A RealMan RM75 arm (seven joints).
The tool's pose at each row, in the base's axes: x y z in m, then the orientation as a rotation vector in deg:
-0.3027, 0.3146, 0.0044, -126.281, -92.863, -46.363
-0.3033, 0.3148, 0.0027, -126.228, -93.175, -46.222
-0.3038, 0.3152, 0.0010, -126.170, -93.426, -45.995
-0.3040, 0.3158, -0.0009, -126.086, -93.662, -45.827
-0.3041, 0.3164, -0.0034, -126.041, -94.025, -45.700
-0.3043, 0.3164, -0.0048, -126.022, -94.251, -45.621
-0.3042, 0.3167, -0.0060, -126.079, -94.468, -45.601
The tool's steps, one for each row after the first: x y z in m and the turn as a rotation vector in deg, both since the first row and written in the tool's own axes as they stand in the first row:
-0.0010, -0.0008, 0.0013, 0.054, -0.145, -0.197
-0.0018, -0.0016, 0.0028, 0.173, -0.297, -0.338
-0.0025, -0.0021, 0.0045, 0.277, -0.405, -0.485
-0.0035, -0.0027, 0.0068, 0.305, -0.570, -0.717
-0.0044, -0.0030, 0.0079, 0.316, -0.678, -0.860
-0.0048, -0.0031, 0.0091, 0.247, -0.804, -0.992

